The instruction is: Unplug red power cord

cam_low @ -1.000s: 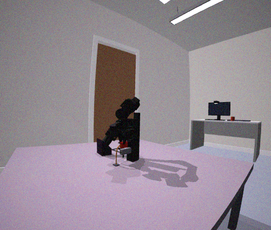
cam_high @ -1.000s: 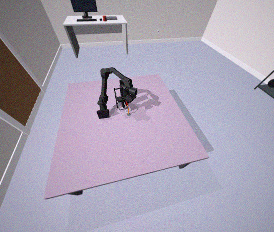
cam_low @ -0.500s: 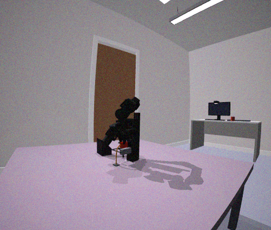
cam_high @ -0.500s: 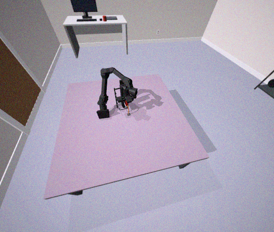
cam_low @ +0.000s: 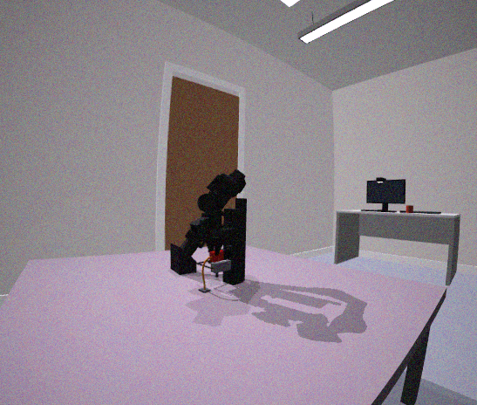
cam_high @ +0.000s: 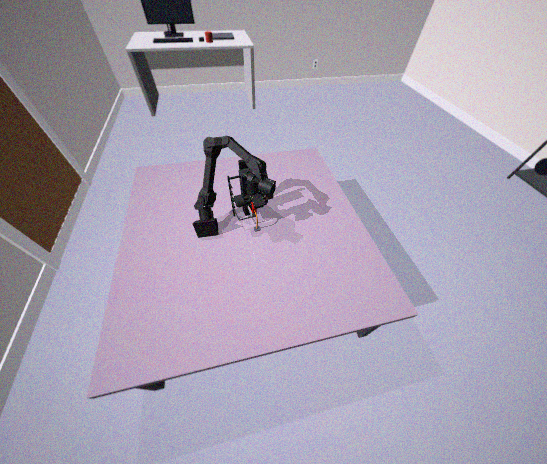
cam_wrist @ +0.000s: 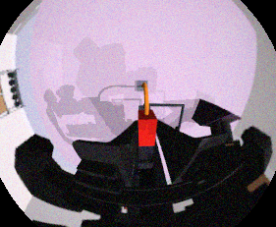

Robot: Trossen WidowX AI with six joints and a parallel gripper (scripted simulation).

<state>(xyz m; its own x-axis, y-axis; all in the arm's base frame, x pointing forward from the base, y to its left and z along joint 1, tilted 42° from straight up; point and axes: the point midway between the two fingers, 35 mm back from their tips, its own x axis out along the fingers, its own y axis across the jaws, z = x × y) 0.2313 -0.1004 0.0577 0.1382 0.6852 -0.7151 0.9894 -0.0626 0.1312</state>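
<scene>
My gripper tip is now 3 cm to the right of the red plug.
</scene>
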